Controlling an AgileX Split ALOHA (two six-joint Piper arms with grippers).
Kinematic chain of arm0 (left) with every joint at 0, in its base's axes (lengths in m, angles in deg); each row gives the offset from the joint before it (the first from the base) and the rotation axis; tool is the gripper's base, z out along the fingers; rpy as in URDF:
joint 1: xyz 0 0 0.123 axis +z
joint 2: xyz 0 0 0 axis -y
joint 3: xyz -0.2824 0 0.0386 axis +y
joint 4: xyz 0.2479 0 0.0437 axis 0.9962 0 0.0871
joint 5: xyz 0 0 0 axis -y
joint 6: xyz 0.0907 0 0.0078 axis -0.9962 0 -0.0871
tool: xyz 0 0 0 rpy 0 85 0
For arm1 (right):
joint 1: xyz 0 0 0.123 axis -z
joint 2: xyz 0 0 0 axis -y
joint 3: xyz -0.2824 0 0.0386 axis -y
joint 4: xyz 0.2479 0 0.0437 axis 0.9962 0 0.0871
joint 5: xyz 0 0 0 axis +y
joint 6: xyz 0.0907 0 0.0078 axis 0.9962 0 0.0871
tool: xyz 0 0 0 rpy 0 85 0
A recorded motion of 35 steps. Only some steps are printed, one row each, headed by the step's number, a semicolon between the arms.
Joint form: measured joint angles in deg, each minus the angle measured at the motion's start. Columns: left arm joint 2, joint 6, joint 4, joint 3, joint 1, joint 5; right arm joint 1, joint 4, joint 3, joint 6, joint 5, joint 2.
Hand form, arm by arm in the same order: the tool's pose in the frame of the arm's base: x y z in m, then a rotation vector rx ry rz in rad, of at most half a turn. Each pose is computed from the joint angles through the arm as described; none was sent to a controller.
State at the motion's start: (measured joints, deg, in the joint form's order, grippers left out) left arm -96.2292 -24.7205 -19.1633 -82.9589 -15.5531 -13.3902; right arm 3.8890 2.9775 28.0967 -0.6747 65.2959 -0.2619
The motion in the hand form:
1: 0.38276 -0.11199 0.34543 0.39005 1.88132 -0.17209; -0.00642 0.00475 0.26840 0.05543 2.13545 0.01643
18: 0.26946 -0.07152 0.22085 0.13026 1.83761 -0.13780; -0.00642 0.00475 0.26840 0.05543 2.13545 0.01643
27: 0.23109 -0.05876 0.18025 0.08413 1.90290 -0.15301; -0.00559 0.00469 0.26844 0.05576 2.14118 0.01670
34: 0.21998 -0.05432 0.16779 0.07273 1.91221 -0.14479; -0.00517 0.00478 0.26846 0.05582 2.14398 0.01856
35: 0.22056 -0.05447 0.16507 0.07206 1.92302 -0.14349; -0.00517 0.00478 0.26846 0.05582 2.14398 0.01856
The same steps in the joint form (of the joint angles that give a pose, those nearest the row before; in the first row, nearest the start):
1: 1.28 -0.09 -0.35 3.59 0.00 3.52; 0.00 0.00 0.00 0.00 0.00 0.00
18: 14.09 15.85 4.77 51.12 -1.67 43.94; 0.00 0.00 0.00 0.00 0.00 0.00
27: 14.50 21.42 6.58 63.11 -1.67 51.80; 0.00 0.00 0.00 0.00 0.00 -0.33
34: 13.56 22.39 6.67 66.71 -1.67 55.79; 0.00 0.08 0.00 0.00 0.00 -0.49
35: 12.84 22.52 6.67 66.71 -1.67 55.89; 0.00 0.08 0.00 0.00 0.00 -0.49

